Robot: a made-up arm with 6 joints.
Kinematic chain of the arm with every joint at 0, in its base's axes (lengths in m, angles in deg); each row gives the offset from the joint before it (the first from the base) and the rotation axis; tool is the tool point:
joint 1: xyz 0 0 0.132 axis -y
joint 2: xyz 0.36 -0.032 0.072 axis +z
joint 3: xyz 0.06 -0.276 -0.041 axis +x
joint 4: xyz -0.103 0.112 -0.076 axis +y
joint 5: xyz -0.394 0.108 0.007 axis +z
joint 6: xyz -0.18 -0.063 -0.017 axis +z
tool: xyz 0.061 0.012 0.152
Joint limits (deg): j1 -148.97..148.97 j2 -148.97..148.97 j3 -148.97..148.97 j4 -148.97..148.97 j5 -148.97..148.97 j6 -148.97..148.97
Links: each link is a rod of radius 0.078 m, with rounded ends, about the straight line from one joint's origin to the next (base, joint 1, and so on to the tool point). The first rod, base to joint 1, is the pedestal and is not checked.
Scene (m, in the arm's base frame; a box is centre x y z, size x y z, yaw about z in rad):
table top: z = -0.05
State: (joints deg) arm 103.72 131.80 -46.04 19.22 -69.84 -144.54
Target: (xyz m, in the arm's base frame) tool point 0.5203 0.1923 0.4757
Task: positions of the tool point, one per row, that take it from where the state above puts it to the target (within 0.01 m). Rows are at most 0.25 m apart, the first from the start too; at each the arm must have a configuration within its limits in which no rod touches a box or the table.
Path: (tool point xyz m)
1: 0.0217 -0.5166 0.6117
2: 0.1355 -0.4465 0.5132
3: 0.2623 -0.3334 0.4425
4: 0.3818 -0.1809 0.4105
5: 0.4732 -0.0001 0.4221
6: 0.5203 0.1924 0.4757

